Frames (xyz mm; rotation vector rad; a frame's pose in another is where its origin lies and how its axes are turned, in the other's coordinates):
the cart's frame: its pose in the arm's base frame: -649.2 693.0 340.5 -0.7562 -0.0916 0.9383
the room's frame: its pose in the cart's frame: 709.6 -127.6 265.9 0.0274 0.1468 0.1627
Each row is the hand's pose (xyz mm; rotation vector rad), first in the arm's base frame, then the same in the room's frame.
Working: the arm's base frame: its pose in the room's frame: -633.2 -279.1 -1241.5 0.8136 -0.1127 -1.0329

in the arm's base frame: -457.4 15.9 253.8 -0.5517 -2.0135 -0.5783
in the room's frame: -979.1 -49.0 -923.3 -1.0153 -1.2648 -1.9472
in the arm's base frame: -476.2 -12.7 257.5 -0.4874 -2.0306 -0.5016
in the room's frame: -1011.4 -43.3 -933.9 -0.9653 -1.3427 -1.8898
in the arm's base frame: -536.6 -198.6 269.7 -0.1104 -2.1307 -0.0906
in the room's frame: -1182.7 -49.0 -1028.7 -0.7074 -1.7751 -1.5487
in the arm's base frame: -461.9 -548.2 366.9 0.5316 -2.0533 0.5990
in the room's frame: -1437.3 -250.5 -1207.1 -0.1833 -2.2687 -0.8503
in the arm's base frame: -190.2 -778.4 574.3 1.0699 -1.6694 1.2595
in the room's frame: -1549.9 -639.2 -1285.1 0.3560 -2.4014 -0.0522
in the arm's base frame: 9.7 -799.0 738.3 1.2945 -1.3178 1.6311
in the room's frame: -1531.0 -893.6 -1238.1 0.6282 -2.3060 0.4387
